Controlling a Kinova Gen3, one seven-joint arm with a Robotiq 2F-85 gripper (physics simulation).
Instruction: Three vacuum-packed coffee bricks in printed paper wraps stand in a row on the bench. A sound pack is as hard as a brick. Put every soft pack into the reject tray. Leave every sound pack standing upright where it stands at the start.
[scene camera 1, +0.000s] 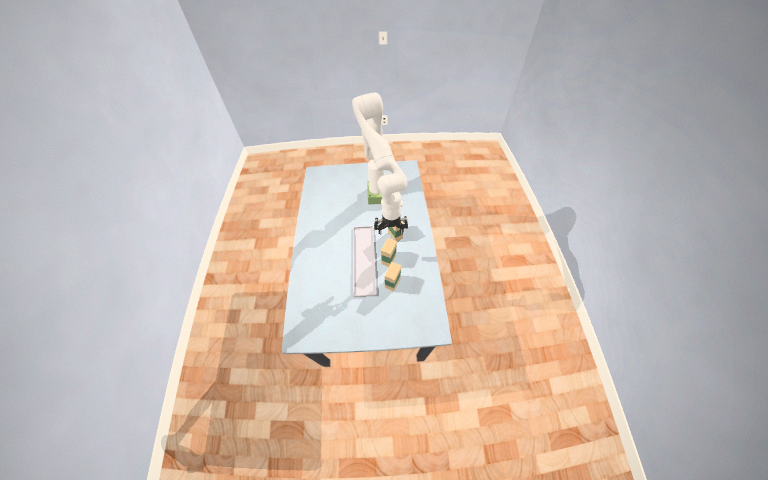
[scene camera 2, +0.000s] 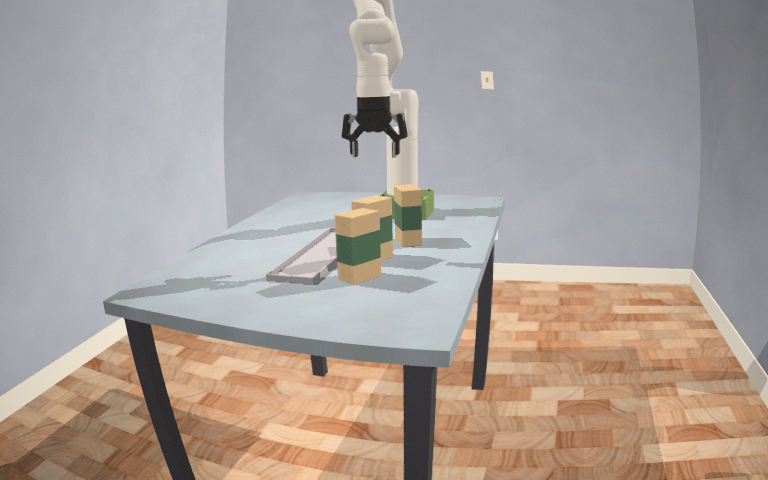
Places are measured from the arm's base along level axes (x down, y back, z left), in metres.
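Pixels of known places: gripper, fingertip midpoint: (scene camera 1: 390, 233) (scene camera 2: 374, 156); arm's base, origin of the base link: (scene camera 1: 376, 188).
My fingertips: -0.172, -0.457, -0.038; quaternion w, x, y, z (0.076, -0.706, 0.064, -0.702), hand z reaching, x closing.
For each thing: its top centre in the pictures, then the offset to it from my fingertips, as dx, dy, dz. Level surfaces: height alone.
- far brick, middle of its top: (scene camera 2: 407, 187) (scene camera 1: 395, 219) +0.097, +0.139, +0.065
- middle brick, middle of its top: (scene camera 2: 371, 199) (scene camera 1: 389, 245) +0.097, -0.004, -0.010
- reject tray, middle of its top: (scene camera 2: 322, 249) (scene camera 1: 363, 258) +0.223, +0.032, -0.136
- light blue bench, its level: dx +0.237
Three tan coffee bricks with green bands stand upright in a row. The far brick (scene camera 1: 396, 234) (scene camera 2: 408, 217) is partly covered by the gripper in scene camera 1. The middle brick (scene camera 1: 388, 252) (scene camera 2: 386, 226) is partly hidden by the near brick (scene camera 1: 392, 276) (scene camera 2: 357, 247) in scene camera 2. The reject tray (scene camera 1: 363, 268) (scene camera 2: 308, 254), pale with a grey rim, lies beside the row on its left; no brick shows in it. My gripper (scene camera 1: 391, 229) (scene camera 2: 374, 152) is open and empty, pointing down, well above brick height near the far end of the row.
The bricks and tray are on the light blue bench (scene camera 1: 396, 328) (scene camera 2: 339, 316). The white arm (scene camera 1: 378, 147) (scene camera 2: 403, 152) rises from a green base (scene camera 1: 373, 198) (scene camera 2: 428, 203) at the bench's far end, behind the far brick. Shadows fall across the bench.
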